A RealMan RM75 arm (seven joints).
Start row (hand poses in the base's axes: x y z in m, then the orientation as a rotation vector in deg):
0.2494, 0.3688, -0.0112, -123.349, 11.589, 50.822
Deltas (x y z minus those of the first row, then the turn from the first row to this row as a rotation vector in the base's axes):
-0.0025, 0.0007, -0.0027, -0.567, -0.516, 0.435
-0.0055, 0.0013, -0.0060, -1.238, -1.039, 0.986
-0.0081, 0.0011, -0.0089, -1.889, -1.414, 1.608
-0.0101, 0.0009, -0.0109, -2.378, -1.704, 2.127
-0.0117, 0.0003, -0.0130, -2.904, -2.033, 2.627
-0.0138, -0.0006, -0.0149, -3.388, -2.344, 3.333
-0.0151, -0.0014, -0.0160, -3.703, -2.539, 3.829
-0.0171, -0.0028, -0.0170, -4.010, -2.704, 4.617
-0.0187, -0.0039, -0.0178, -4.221, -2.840, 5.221
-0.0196, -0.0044, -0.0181, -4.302, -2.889, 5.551
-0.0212, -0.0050, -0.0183, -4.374, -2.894, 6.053
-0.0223, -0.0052, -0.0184, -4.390, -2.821, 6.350
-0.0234, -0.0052, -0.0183, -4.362, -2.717, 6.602
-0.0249, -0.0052, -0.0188, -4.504, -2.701, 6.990
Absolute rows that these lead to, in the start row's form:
0.2469, 0.3695, -0.0139, -124.201, 11.142, 50.546
0.2439, 0.3701, -0.0172, -125.182, 10.616, 50.332
0.2413, 0.3699, -0.0201, -126.103, 10.075, 50.317
0.2393, 0.3697, -0.0221, -126.812, 9.606, 50.324
0.2377, 0.3691, -0.0242, -127.564, 9.152, 50.277
0.2356, 0.3682, -0.0261, -128.324, 8.462, 50.363
0.2343, 0.3674, -0.0272, -128.824, 7.975, 50.446
0.2323, 0.3660, -0.0282, -129.379, 7.180, 50.728
0.2307, 0.3649, -0.0290, -129.783, 6.551, 50.930
0.2298, 0.3644, -0.0293, -129.961, 6.203, 51.067
0.2282, 0.3638, -0.0295, -130.156, 5.684, 51.350
0.2271, 0.3636, -0.0296, -130.216, 5.403, 51.601
0.2260, 0.3636, -0.0295, -130.210, 5.166, 51.858
0.2245, 0.3636, -0.0300, -130.432, 4.814, 52.105

